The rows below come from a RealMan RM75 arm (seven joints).
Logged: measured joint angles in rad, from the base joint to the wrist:
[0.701, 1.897, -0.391, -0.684, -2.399, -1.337, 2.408]
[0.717, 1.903, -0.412, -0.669, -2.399, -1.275, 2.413]
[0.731, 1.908, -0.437, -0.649, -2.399, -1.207, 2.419]
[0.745, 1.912, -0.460, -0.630, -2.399, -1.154, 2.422]
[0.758, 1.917, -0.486, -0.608, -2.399, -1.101, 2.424]
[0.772, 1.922, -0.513, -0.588, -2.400, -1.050, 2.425]
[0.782, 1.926, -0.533, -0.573, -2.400, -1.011, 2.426]
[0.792, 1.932, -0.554, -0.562, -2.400, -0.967, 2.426]
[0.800, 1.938, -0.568, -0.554, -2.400, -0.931, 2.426]
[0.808, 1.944, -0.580, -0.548, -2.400, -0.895, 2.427]
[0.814, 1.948, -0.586, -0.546, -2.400, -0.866, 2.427]
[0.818, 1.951, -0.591, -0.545, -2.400, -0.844, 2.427]
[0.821, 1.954, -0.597, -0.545, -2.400, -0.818, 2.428]
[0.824, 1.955, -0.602, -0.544, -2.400, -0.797, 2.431]
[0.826, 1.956, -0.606, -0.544, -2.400, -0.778, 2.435]
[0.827, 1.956, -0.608, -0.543, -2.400, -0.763, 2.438]
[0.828, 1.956, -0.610, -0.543, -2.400, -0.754, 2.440]
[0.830, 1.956, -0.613, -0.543, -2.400, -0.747, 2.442]
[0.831, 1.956, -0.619, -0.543, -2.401, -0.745, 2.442]
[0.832, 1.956, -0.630, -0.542, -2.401, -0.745, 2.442]
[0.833, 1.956, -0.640, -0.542, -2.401, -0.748, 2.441]
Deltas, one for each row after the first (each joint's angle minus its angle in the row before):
[0.016, 0.006, -0.021, 0.015, 0.000, 0.062, 0.005]
[0.014, 0.005, -0.025, 0.020, 0.000, 0.068, 0.006]
[0.014, 0.004, -0.023, 0.019, 0.000, 0.053, 0.003]
[0.013, 0.005, -0.026, 0.022, 0.000, 0.053, 0.002]
[0.014, 0.005, -0.027, 0.020, -0.001, 0.051, 0.001]
[0.010, 0.004, -0.020, 0.015, 0.000, 0.039, 0.001]
[0.010, 0.006, -0.021, 0.011, 0.000, 0.044, 0.000]
[0.008, 0.006, -0.014, 0.008, 0.000, 0.036, 0.000]
[0.008, 0.006, -0.012, 0.006, 0.000, 0.036, 0.001]
[0.006, 0.004, -0.006, 0.002, 0.000, 0.029, 0.000]
[0.004, 0.003, -0.005, 0.001, 0.000, 0.022, 0.000]
[0.003, 0.003, -0.006, 0.000, 0.000, 0.026, 0.001]
[0.003, 0.001, -0.005, 0.001, 0.000, 0.021, 0.003]
[0.002, 0.001, -0.004, 0.000, 0.000, 0.019, 0.004]
[0.001, 0.000, -0.002, 0.001, 0.000, 0.015, 0.003]
[0.001, 0.000, -0.002, 0.000, 0.000, 0.009, 0.002]
[0.002, 0.000, -0.003, 0.000, 0.000, 0.007, 0.002]
[0.001, 0.000, -0.006, 0.000, -0.001, 0.002, 0.000]
[0.001, 0.000, -0.011, 0.001, 0.000, 0.000, 0.000]
[0.001, 0.000, -0.010, 0.000, 0.000, -0.003, -0.001]

